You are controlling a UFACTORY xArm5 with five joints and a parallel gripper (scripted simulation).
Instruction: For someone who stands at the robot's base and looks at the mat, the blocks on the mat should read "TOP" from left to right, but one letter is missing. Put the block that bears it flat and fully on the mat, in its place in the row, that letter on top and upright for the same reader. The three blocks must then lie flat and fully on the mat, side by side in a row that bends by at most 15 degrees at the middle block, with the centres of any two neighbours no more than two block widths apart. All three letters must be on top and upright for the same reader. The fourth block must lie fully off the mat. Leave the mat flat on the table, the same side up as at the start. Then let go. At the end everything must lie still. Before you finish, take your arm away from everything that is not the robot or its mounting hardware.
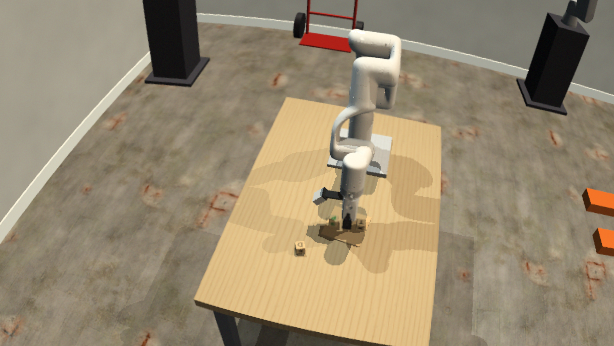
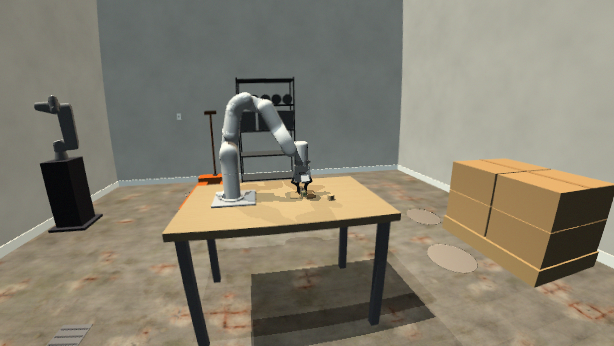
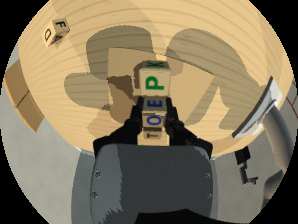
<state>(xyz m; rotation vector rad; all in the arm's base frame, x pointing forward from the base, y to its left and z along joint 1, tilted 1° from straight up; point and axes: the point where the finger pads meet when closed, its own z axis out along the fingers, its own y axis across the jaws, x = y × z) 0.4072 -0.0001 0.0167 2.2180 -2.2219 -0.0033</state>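
The tan mat is 3 cm below my hand.
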